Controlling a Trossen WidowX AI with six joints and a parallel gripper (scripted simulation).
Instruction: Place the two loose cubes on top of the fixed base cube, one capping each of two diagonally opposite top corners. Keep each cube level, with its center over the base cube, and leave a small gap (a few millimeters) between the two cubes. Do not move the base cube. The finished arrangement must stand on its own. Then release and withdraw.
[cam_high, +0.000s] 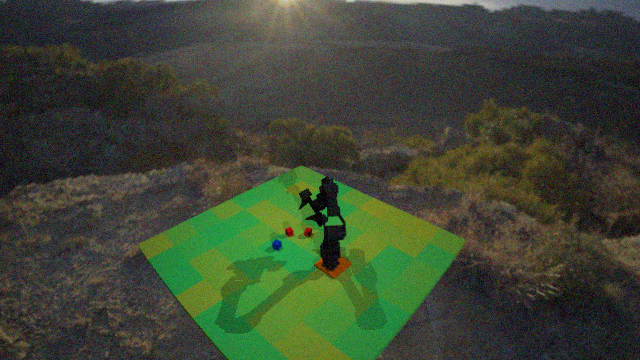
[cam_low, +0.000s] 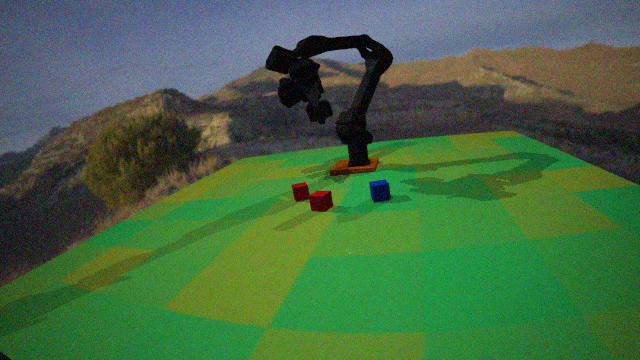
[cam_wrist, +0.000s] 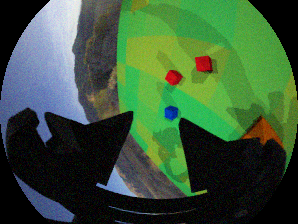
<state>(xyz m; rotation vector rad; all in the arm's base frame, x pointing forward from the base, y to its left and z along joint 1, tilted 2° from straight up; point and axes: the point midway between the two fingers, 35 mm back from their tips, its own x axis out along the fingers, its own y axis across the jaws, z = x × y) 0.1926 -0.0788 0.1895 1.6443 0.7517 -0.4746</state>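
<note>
My gripper tip is 160 mm above the blue cube, 110 mm to the right of it and 80 mm short of it.
</note>
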